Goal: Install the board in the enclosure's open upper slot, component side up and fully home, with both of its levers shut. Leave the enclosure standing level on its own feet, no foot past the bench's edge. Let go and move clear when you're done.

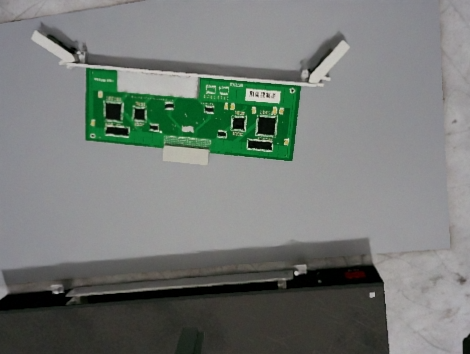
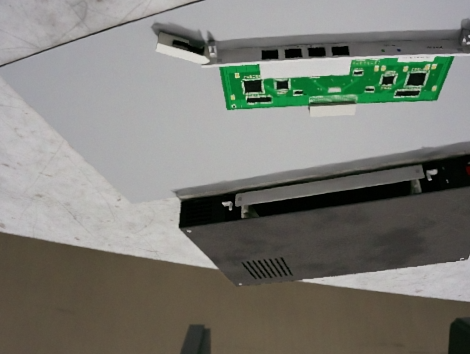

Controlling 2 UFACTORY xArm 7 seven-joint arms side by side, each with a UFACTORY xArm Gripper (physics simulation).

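Places are measured from the left arm's base along level axes (x ahead, y left, z up), in millimetres.
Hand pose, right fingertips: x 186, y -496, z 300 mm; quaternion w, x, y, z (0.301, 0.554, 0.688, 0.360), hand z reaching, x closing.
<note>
Each offset is from my right fingertips to the top centre of the thing. "spot": to the spot under its first point. Level surfaces: height alone.
The green board {spot: dy +95, dx +137, dz -294 mm} (image 1: 190, 120) (image 2: 280, 97) lies component side up, with its white connector towards the enclosure. Its left lever {spot: dy -66, dx +119, dz -280 mm} (image 1: 52, 46) (image 2: 179, 47) and right lever {dy +210, dx +20, dz -279 mm} (image 1: 330, 61) are swung outward, open. The dark enclosure {dy +214, dx +428, dz -250 mm} (image 1: 280, 320) (image 2: 325, 240) has its slotted front facing the board. A dark slot opening (image 2: 335, 199) shows between its top cover and a grey panel strip {spot: dy +159, dx +307, dz -274 mm} (image 1: 185, 285) (image 2: 330, 186). Its feet are hidden. My left gripper (image 1: 328, 344) is open, above the enclosure and apart from the board. My right gripper (image 2: 328, 337) is open, away from both.
The board lies on a grey mat {dz -298 mm} (image 1: 250, 205) (image 2: 125, 125) on the pale stone bench {dz -300 mm} (image 1: 420, 290) (image 2: 50, 175). The bench's edge runs behind the enclosure, with brown floor (image 2: 125, 300) beyond. White catches (image 1: 300, 270) (image 2: 228, 205) flank the slot.
</note>
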